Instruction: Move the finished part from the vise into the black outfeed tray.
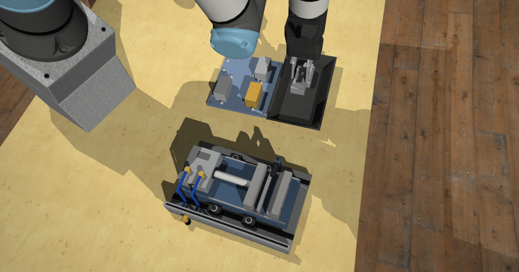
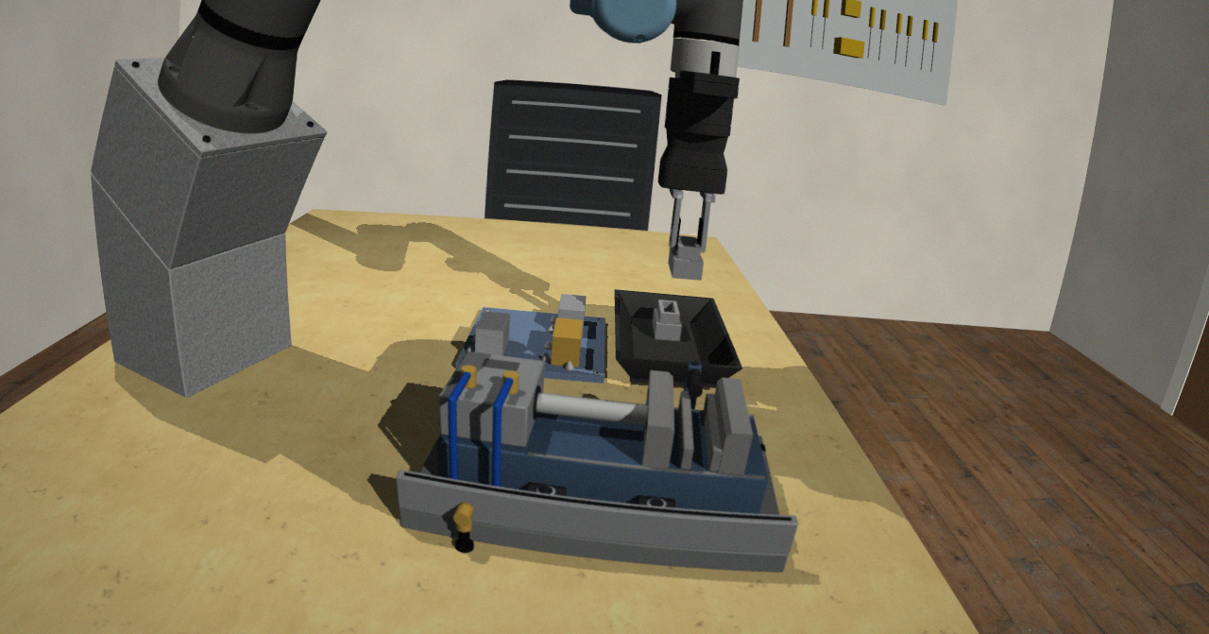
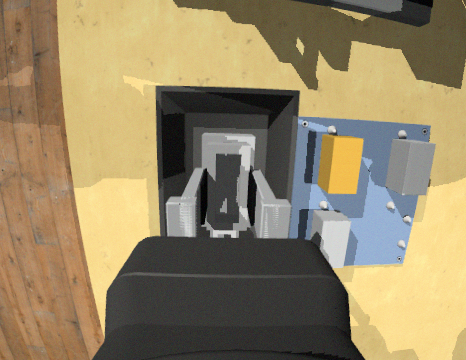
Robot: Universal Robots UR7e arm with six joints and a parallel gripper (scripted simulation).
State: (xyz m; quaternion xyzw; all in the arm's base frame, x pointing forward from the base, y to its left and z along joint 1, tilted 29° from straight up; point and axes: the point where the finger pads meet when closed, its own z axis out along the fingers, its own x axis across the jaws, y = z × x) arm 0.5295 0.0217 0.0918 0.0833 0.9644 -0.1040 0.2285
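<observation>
The yellow block lies 12 cm behind my hand, 3 cm to the left of it and 14 cm below it. From my hand the other things lie so: white rod: 15 cm behind, 23 cm to the right, 9 cm below; then blue fixture plate: 15 cm behind, 9 cm to the left, 17 cm below; then vise: 14 cm behind, 23 cm to the right, 13 cm below.
</observation>
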